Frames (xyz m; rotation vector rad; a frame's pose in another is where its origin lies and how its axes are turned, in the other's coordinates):
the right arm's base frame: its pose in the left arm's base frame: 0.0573 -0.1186 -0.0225 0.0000 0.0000 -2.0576
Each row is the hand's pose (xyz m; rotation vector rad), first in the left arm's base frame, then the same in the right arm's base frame.
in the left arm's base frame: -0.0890 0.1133 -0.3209 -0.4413 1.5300 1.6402
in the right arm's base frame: -0.1365 -0.2378 -0.2984 1.5897 -0.4249 -1.7970
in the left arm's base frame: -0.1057 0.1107 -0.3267 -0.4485 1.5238 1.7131
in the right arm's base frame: -0.1264 -0.2513 -0.3042 1.5485 -0.4049 -1.7494
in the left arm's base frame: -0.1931 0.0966 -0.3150 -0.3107 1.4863 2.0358
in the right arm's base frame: -0.0731 -0.3220 -0.2925 1.3021 -0.4546 -1.5672
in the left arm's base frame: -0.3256 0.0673 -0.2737 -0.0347 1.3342 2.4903
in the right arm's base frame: 0.0148 -0.4254 -0.2512 0.9165 -0.5199 -1.3189
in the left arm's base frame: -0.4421 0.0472 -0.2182 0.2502 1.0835 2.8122
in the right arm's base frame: 0.0871 -0.5189 -0.1957 0.5733 -0.5547 -1.1499
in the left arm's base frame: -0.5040 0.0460 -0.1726 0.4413 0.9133 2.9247
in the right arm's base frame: 0.1171 -0.5731 -0.1501 0.3847 -0.5888 -1.0885
